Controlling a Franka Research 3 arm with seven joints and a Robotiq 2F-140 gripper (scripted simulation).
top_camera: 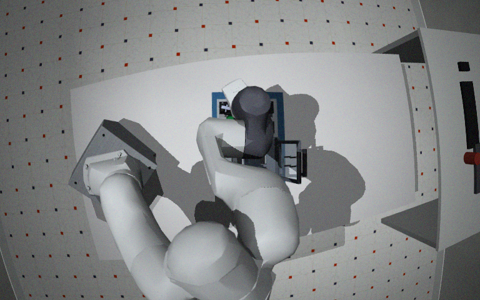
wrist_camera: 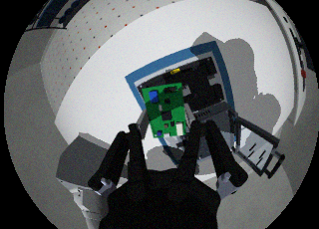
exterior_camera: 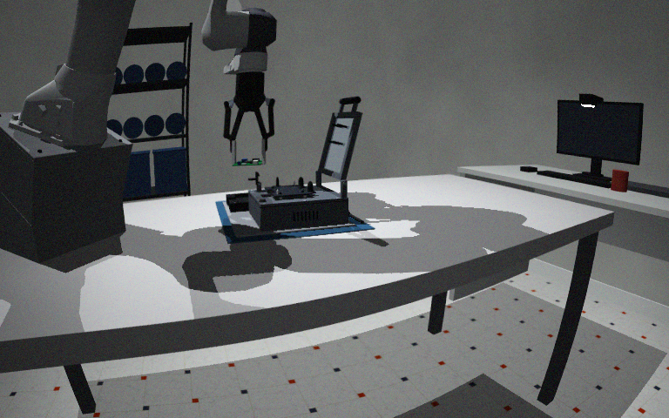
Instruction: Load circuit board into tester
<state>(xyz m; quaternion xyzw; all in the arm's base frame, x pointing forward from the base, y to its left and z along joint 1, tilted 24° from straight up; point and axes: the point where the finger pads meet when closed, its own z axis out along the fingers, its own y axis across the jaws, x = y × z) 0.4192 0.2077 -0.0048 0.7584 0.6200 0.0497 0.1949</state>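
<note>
Now: the green circuit board 2 cm below my hand. Also, from my hand: see-through lid: 19 cm ahead, 17 cm to the right, 4 cm above.
</note>
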